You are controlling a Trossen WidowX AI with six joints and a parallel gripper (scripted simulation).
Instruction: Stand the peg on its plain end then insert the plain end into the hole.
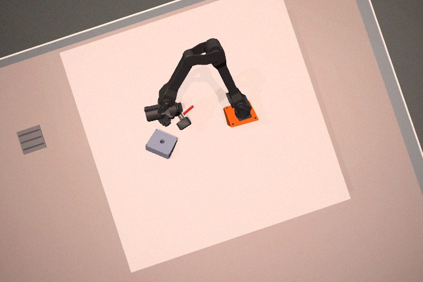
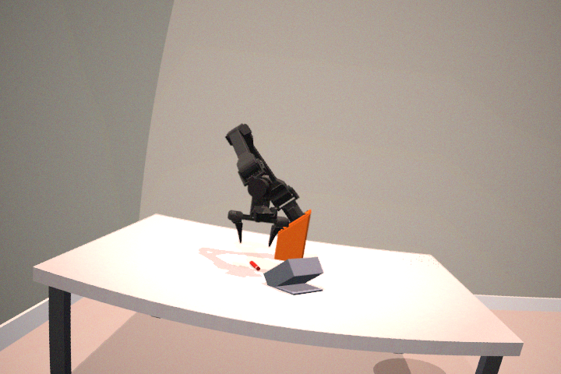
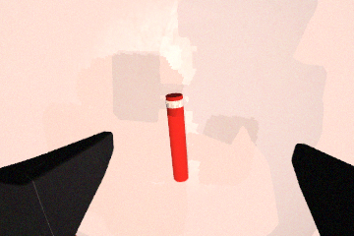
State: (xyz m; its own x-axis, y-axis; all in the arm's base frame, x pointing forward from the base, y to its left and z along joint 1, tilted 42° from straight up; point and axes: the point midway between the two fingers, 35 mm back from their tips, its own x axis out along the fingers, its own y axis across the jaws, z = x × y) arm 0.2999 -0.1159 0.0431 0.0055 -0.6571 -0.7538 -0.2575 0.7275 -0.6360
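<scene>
The red peg lies 20 mm behind my gripper tip, 10 mm to the left of it and 80 mm below it. Round my gripper tip: grey sloped panel 140 mm ahead, 140 mm to the left, 40 mm below.
</scene>
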